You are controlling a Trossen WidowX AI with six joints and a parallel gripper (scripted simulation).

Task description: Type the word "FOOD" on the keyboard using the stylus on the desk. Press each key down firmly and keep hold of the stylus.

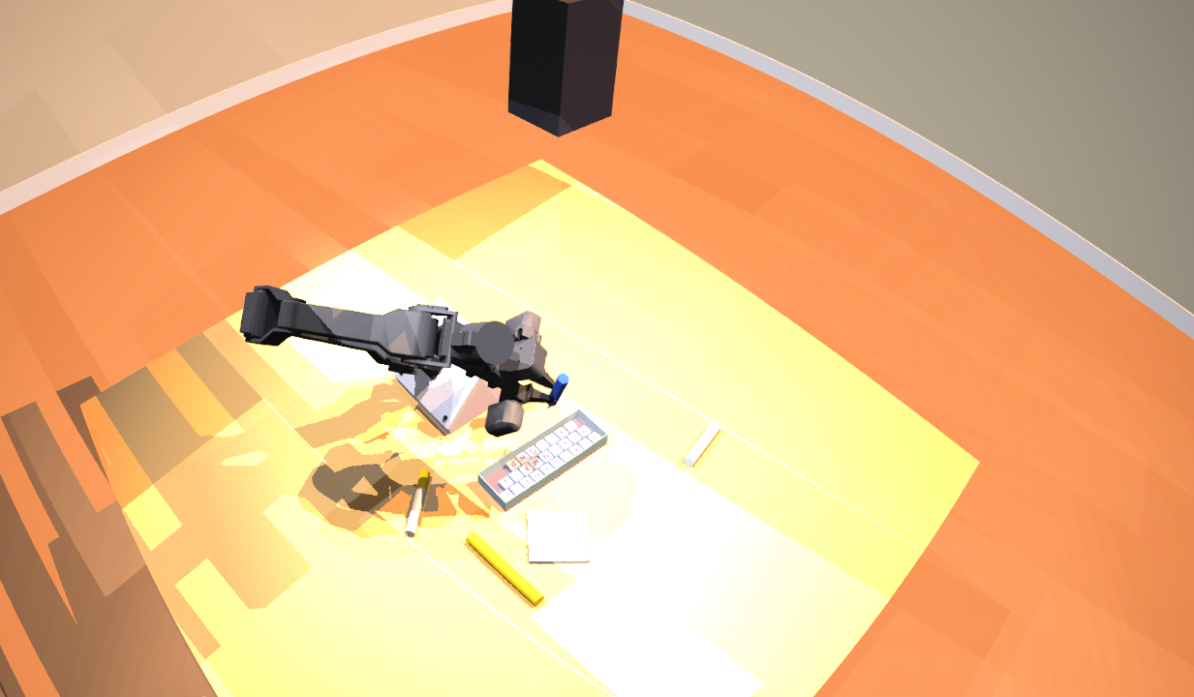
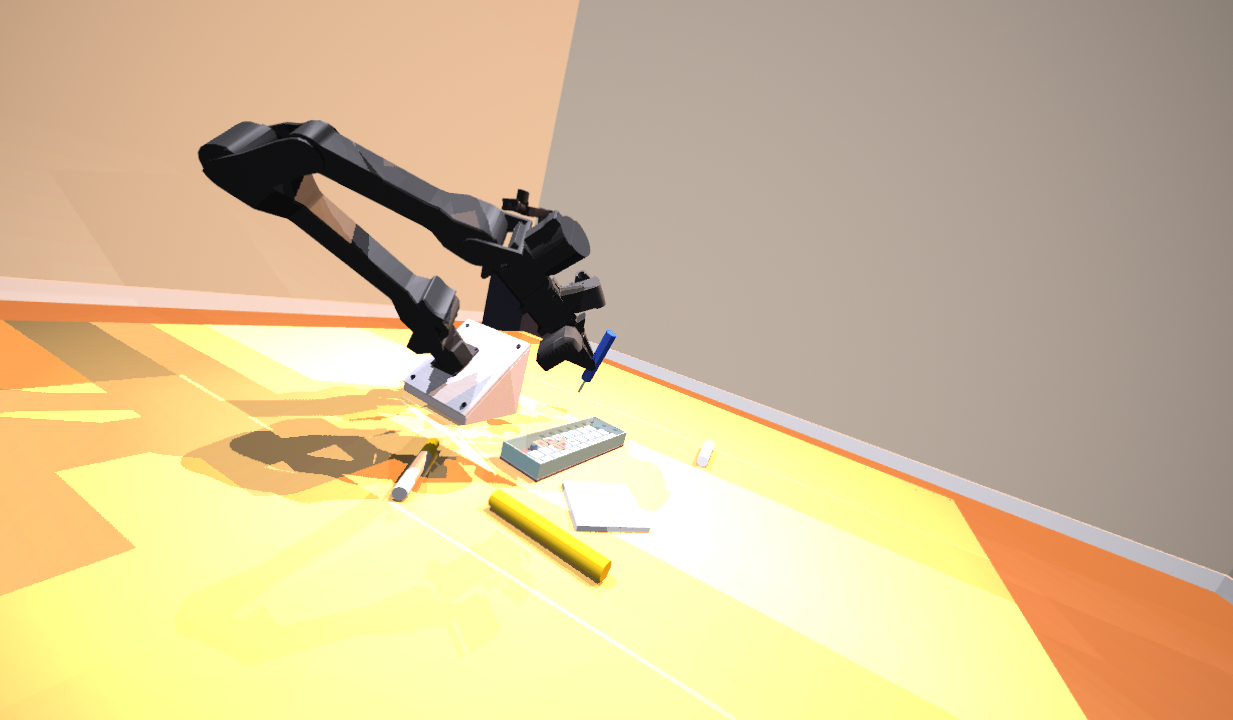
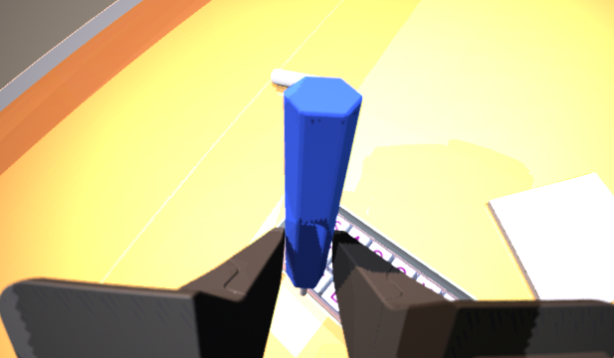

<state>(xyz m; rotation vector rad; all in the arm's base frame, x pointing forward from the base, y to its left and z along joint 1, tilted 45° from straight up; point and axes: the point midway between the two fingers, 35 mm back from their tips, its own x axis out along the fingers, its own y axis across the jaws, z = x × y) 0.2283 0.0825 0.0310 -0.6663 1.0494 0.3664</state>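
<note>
The white pad lies 13 cm ahead of my gripper tip, 12 cm to the right of it and 13 cm below it. From my gripper tip the other things lie so: blue stylus (1 cm behind, 1 cm below); then white-and-yellow marker (7 cm behind, 23 cm to the right, 13 cm below); then yellow cylinder (12 cm ahead, 22 cm to the right, 13 cm below).
</note>
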